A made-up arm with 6 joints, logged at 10 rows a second.
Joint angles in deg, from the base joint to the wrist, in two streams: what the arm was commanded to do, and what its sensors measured. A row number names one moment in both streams.
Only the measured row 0 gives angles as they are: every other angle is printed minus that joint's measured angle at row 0.
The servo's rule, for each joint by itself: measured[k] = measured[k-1] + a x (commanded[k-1-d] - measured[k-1]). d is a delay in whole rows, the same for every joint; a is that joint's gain. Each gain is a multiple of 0.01, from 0.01 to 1. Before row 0 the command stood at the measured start. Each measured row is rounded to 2 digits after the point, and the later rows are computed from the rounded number. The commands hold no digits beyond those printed.
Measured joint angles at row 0:
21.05 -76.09 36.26 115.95 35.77 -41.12
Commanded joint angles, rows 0 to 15:
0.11 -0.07 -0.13 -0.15 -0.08 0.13
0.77 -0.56 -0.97 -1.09 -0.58 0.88
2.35 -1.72 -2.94 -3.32 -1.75 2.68
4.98 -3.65 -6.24 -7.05 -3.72 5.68
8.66 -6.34 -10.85 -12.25 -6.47 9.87
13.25 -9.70 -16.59 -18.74 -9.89 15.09
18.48 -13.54 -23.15 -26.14 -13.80 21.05
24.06 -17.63 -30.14 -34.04 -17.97 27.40
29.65 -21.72 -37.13 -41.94 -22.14 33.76
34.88 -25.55 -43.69 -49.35 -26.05 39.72
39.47 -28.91 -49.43 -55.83 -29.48 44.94
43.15 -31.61 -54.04 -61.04 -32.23 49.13
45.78 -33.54 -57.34 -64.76 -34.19 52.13
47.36 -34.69 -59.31 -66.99 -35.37 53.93
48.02 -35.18 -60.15 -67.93 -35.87 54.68
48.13 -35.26 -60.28 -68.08 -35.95 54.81
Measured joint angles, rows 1 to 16:
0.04 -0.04 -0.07 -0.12 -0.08 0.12
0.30 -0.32 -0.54 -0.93 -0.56 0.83
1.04 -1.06 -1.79 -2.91 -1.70 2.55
2.46 -2.43 -4.10 -6.35 -3.64 5.46
4.69 -4.50 -7.61 -11.25 -6.36 9.56
7.77 -7.26 -12.28 -17.47 -9.75 14.70
11.63 -10.59 -17.93 -24.67 -13.64 20.61
16.10 -14.32 -24.28 -32.45 -17.80 26.92
20.98 -18.24 -30.96 -40.33 -21.97 33.28
25.98 -22.11 -37.58 -47.82 -25.89 39.27
30.84 -25.71 -43.74 -54.47 -29.34 44.54
35.27 -28.84 -49.10 -59.92 -32.11 48.81
39.05 -31.33 -53.38 -63.94 -34.11 51.90
42.04 -33.11 -56.46 -66.47 -35.32 53.79
44.19 -34.21 -58.38 -67.68 -35.85 54.62
45.61 -34.77 -59.37 -68.01 -35.95 54.80
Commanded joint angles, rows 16 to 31:
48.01 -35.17 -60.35 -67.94 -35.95 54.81
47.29 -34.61 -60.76 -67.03 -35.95 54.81
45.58 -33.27 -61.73 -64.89 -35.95 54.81
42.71 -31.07 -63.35 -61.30 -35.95 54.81
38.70 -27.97 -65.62 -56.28 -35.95 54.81
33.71 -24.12 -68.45 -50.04 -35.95 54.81
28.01 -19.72 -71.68 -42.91 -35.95 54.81
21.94 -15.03 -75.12 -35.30 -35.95 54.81
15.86 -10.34 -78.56 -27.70 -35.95 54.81
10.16 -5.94 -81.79 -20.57 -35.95 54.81
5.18 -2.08 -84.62 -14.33 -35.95 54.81
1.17 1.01 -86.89 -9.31 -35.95 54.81
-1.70 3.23 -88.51 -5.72 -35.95 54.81
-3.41 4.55 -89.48 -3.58 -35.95 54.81
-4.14 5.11 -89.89 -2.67 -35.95 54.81
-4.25 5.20 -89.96 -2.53 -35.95 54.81
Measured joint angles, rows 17 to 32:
46.47 -34.98 -59.88 -67.95 -35.95 54.81
46.77 -34.78 -60.34 -67.19 -35.95 54.81
46.34 -33.98 -61.06 -65.28 -35.95 54.81
45.03 -32.44 -62.25 -61.98 -35.95 54.81
42.75 -30.07 -64.00 -57.25 -35.95 54.81
39.50 -26.92 -66.31 -51.27 -35.95 54.81
35.36 -23.10 -69.10 -44.33 -35.95 54.81
30.53 -18.82 -72.23 -36.84 -35.95 54.81
25.25 -14.33 -75.52 -29.25 -35.95 54.81
19.82 -9.88 -78.78 -22.05 -35.95 54.81
14.55 -5.75 -81.82 -15.64 -35.95 54.81
9.73 -2.17 -84.46 -10.39 -35.95 54.81
5.62 0.69 -86.57 -6.51 -35.95 54.81
2.37 2.74 -88.08 -4.08 -35.95 54.81
0.03 4.00 -89.02 -2.91 -35.95 54.81
-1.51 4.64 -89.51 -2.59 -35.95 54.81

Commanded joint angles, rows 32 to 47:
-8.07 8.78 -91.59 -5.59 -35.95 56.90
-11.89 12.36 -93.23 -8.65 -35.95 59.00
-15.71 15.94 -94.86 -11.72 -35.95 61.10
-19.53 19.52 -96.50 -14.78 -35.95 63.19
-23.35 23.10 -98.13 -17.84 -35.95 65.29
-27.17 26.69 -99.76 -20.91 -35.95 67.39
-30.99 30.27 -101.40 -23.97 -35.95 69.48
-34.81 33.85 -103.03 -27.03 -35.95 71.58
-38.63 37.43 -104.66 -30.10 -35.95 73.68
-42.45 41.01 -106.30 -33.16 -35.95 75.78
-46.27 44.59 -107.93 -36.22 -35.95 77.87
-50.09 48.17 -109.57 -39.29 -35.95 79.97
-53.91 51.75 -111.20 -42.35 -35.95 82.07
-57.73 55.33 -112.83 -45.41 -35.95 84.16
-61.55 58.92 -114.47 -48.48 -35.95 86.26
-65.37 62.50 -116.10 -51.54 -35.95 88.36
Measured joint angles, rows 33 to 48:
-3.87 6.83 -90.59 -5.08 -35.95 56.75
-6.76 9.76 -91.96 -8.04 -35.95 58.84
-9.98 13.04 -93.47 -11.09 -35.95 60.94
-13.42 16.47 -95.05 -14.15 -35.95 63.03
-16.99 19.98 -96.65 -17.21 -35.95 65.13
-20.65 23.54 -98.27 -20.28 -35.95 67.23
-24.37 27.11 -99.90 -23.34 -35.95 69.32
-28.13 30.68 -101.53 -26.40 -35.95 71.42
-31.91 34.26 -103.16 -29.47 -35.95 73.52
-35.70 37.84 -104.79 -32.53 -35.95 75.62
-39.51 41.42 -106.42 -35.59 -35.95 77.71
-43.32 45.00 -108.06 -38.66 -35.95 79.81
-47.13 48.58 -109.69 -41.72 -35.95 81.91
-50.95 52.16 -111.32 -44.78 -35.95 84.00
-54.77 55.74 -112.96 -47.85 -35.95 86.10
-58.59 59.32 -114.59 -50.91 -35.95 88.20

